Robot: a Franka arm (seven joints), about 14 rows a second.
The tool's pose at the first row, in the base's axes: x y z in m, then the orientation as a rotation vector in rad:
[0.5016 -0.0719 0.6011 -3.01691 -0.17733 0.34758]
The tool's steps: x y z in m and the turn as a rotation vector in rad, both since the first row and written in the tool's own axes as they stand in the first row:
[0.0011 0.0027 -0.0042 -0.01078 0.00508 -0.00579]
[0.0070 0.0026 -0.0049 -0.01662 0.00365 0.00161]
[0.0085 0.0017 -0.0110 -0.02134 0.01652 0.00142]
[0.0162 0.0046 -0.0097 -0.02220 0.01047 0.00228]
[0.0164 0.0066 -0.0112 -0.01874 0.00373 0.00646]
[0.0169 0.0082 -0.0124 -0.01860 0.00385 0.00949]
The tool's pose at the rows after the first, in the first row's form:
[0.5039 -0.0748 0.6046 -3.02699 -0.18811 0.33952]
[0.5098 -0.0740 0.6040 -3.03402 -0.17840 0.34242]
[0.5125 -0.0734 0.6097 -3.04009 -0.17874 0.32285]
[0.5200 -0.0752 0.6064 -3.04044 -0.17812 0.33216]
[0.5207 -0.0773 0.6076 -3.03705 -0.17155 0.34276]
[0.5217 -0.0789 0.6085 -3.03751 -0.16693 0.34284]

